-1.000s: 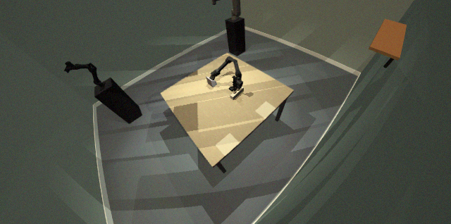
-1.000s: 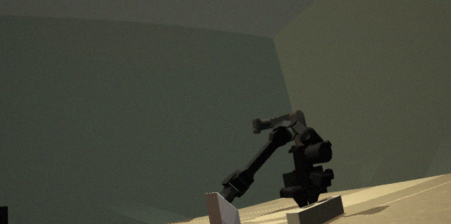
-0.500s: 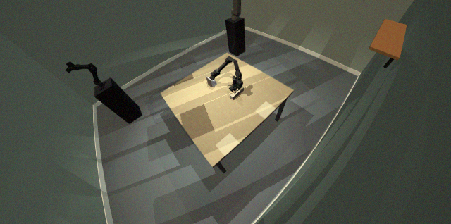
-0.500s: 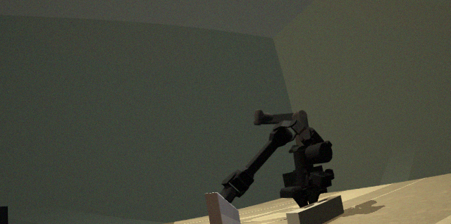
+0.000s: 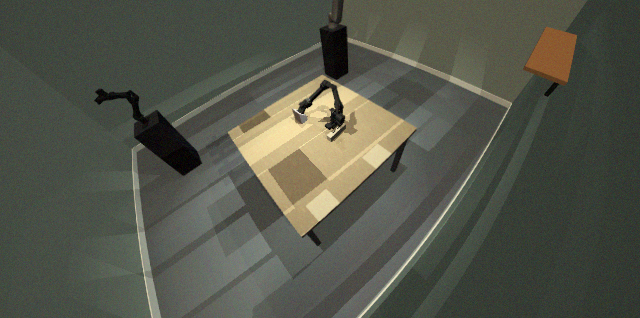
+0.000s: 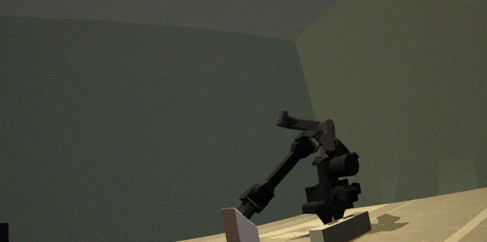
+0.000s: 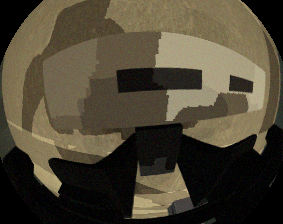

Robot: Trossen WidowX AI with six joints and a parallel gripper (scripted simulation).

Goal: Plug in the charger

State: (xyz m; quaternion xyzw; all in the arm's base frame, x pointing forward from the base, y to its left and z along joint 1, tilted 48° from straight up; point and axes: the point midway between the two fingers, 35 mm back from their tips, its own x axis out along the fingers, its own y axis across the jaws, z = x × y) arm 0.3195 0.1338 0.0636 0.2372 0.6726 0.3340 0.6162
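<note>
Right now the charger is 20 mm ahead of my gripper tip and 10 mm above it.
</note>
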